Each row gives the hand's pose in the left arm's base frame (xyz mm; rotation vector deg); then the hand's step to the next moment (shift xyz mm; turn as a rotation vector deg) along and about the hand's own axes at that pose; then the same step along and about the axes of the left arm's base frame.
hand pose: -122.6 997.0 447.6 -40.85 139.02 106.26
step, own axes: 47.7 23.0 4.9 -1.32 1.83 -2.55
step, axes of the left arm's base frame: -52.2 -7.6 6.5 1.21 -1.52 2.80
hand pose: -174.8 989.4 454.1 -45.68 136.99 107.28
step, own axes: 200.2 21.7 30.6 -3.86 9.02 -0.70
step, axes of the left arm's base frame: -192.0 -45.9 -50.1 0.07 2.29 9.56
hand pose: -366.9 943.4 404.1 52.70 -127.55 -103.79
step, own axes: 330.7 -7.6 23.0 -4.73 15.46 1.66
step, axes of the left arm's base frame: -274.4 -155.1 -103.0 -2.71 5.36 15.10
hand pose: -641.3 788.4 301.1 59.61 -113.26 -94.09
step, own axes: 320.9 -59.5 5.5 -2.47 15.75 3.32
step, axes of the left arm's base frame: -197.7 -233.7 -113.3 -5.43 4.85 14.57
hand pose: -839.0 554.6 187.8 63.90 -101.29 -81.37
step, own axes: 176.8 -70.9 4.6 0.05 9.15 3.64
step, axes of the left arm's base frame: -69.0 -159.5 -78.2 -5.30 2.29 7.98
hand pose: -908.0 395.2 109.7 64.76 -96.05 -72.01
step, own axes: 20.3 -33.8 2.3 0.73 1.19 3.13
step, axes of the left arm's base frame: -1.7 -22.8 -32.2 -3.37 0.45 0.43
